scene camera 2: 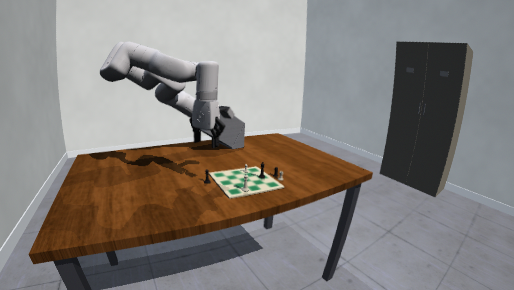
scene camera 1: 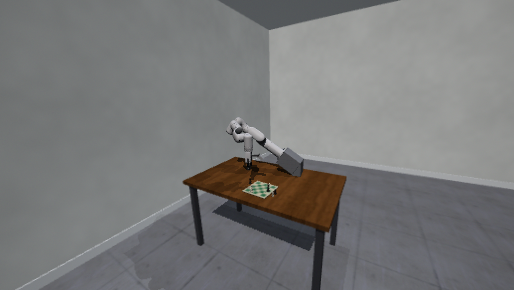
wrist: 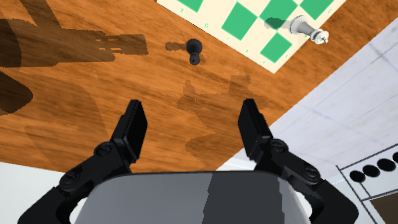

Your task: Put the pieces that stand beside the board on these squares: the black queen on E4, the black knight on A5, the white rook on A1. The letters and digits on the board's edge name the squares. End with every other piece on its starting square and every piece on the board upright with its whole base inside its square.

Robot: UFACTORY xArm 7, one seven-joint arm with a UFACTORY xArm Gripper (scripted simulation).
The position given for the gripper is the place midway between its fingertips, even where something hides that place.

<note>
In view: the gripper (scene camera 2: 206, 144).
The gripper is seen too in the wrist view (wrist: 192, 111).
</note>
